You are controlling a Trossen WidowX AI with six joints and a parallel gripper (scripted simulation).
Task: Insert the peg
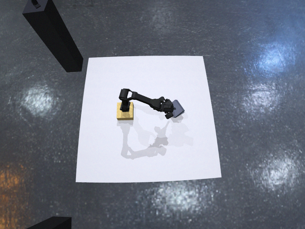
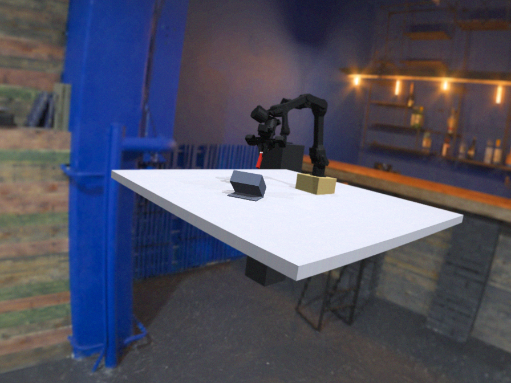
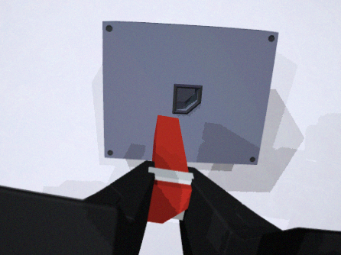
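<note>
Right now the panel is 80 mm ahead of my gripper tip, 30 mm to the left of it and 120 mm below it. From my gripper tip the other things lie so: red peg: right at my gripper tip.
</note>
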